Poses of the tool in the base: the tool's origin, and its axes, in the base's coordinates. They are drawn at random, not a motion.
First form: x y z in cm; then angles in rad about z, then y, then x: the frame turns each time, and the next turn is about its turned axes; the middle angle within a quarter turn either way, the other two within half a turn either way.
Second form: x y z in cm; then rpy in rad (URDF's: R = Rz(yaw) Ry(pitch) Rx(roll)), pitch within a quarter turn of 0, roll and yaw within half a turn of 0. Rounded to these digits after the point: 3 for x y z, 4 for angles.
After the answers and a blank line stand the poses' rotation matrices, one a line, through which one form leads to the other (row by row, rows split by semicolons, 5 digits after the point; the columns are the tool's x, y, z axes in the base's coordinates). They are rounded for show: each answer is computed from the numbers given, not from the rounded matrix.
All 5 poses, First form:
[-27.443 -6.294 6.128 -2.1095 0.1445 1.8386]
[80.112 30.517 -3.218 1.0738 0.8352 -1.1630]
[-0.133 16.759 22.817 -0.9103 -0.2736 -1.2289]
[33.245 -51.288 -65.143 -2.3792 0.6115 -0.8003]
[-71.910 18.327 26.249 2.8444 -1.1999 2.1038]
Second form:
[-27.443 -6.294 6.128 1.8386 0.1445 -2.1095]
[80.112 30.517 -3.218 -1.1630 0.8352 1.0738]
[-0.133 16.759 22.817 -1.2289 -0.2736 -0.9103]
[33.245 -51.288 -65.143 -0.8003 0.6115 -2.3792]
[-71.910 18.327 26.249 2.1038 -1.1999 2.8444]

-0.50768 -0.29838 -0.80823; -0.84943 0.01656 0.52744; -0.14400 0.95430 -0.26186
0.31994 -0.67312 -0.66674; 0.58985 -0.40920 0.69616; -0.74143 -0.61600 0.26612
0.59069 0.42094 0.68840; -0.76031 0.00467 0.64954; 0.27020 -0.90708 0.32280
-0.59214 0.77895 0.20642; -0.56550 -0.21918 -0.79509; -0.57410 -0.58753 0.57028
-0.34656 0.91633 -0.20060; 0.10614 0.25078 0.96221; 0.93200 0.31217 -0.18417

